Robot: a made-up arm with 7 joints. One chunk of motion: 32 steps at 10 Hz.
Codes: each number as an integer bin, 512 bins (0 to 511) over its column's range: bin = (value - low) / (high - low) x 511, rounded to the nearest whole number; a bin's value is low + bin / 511 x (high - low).
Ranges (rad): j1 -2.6..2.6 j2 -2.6..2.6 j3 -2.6..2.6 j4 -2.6..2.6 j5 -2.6..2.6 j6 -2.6..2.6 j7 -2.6..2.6
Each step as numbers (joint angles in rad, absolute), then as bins.
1 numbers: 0.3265 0.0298 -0.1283 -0.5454 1.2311 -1.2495 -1.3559
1 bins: 288 258 243 202 376 133 122
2 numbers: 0.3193 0.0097 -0.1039 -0.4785 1.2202 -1.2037 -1.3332
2 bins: 287 256 245 208 375 137 124
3 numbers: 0.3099 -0.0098 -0.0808 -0.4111 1.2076 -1.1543 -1.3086
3 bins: 286 255 248 215 374 142 127
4 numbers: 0.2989 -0.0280 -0.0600 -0.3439 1.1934 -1.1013 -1.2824
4 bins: 285 253 250 222 373 147 129
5 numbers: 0.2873 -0.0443 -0.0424 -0.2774 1.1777 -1.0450 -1.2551
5 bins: 284 251 251 228 371 153 132
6 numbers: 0.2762 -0.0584 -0.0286 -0.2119 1.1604 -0.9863 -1.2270
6 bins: 283 250 253 235 370 159 135
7 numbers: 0.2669 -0.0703 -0.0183 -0.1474 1.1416 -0.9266 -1.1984
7 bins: 282 249 254 241 368 164 138
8 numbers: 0.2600 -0.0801 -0.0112 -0.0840 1.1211 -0.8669 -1.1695
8 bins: 281 248 254 247 366 170 141
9 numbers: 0.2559 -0.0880 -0.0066 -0.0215 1.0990 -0.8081 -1.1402
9 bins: 281 247 255 253 363 176 143
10 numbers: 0.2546 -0.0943 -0.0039 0.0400 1.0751 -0.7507 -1.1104
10 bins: 281 246 255 259 361 182 146
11 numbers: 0.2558 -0.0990 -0.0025 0.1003 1.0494 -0.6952 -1.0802
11 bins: 281 246 255 265 359 187 149
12 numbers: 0.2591 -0.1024 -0.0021 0.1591 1.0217 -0.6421 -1.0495
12 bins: 281 245 255 271 356 192 152
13 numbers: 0.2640 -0.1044 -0.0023 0.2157 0.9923 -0.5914 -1.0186
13 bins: 281 245 255 277 353 197 155
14 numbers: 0.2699 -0.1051 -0.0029 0.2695 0.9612 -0.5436 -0.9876
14 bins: 282 245 255 282 350 202 158
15 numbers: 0.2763 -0.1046 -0.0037 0.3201 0.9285 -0.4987 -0.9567
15 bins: 283 245 255 287 347 206 161
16 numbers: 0.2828 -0.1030 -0.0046 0.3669 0.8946 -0.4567 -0.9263
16 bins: 283 245 255 292 343 211 164
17 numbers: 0.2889 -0.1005 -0.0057 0.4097 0.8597 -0.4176 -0.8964
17 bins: 284 246 255 296 340 214 167
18 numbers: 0.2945 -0.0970 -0.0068 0.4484 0.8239 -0.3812 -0.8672
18 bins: 284 246 255 300 336 218 170
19 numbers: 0.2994 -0.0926 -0.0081 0.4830 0.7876 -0.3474 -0.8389
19 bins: 285 246 255 303 333 221 173
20 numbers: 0.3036 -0.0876 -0.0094 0.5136 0.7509 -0.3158 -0.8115
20 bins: 285 247 255 306 329 224 176
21 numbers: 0.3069 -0.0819 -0.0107 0.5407 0.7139 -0.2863 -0.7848
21 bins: 286 247 254 309 326 227 178
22 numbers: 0.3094 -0.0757 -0.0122 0.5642 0.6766 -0.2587 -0.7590
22 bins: 286 248 254 311 322 230 181
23 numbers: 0.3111 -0.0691 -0.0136 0.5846 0.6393 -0.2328 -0.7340
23 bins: 286 249 254 313 318 233 183
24 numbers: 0.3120 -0.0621 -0.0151 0.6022 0.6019 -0.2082 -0.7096
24 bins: 286 249 254 315 315 235 186
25 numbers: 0.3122 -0.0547 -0.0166 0.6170 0.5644 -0.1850 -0.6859
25 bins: 286 250 254 316 311 237 188
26 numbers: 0.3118 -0.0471 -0.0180 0.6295 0.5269 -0.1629 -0.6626
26 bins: 286 251 254 317 307 239 190
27 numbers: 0.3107 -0.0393 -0.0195 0.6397 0.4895 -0.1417 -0.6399
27 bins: 286 252 254 318 304 242 193
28 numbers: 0.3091 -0.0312 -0.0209 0.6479 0.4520 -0.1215 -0.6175
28 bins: 286 252 253 319 300 244 195
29 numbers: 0.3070 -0.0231 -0.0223 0.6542 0.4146 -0.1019 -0.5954
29 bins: 286 253 253 320 296 245 197
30 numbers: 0.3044 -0.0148 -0.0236 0.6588 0.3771 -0.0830 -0.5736
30 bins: 285 254 253 320 293 247 199
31 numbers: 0.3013 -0.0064 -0.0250 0.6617 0.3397 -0.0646 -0.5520
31 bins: 285 255 253 321 289 249 201
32 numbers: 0.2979 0.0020 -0.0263 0.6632 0.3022 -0.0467 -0.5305
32 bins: 285 256 253 321 285 251 203
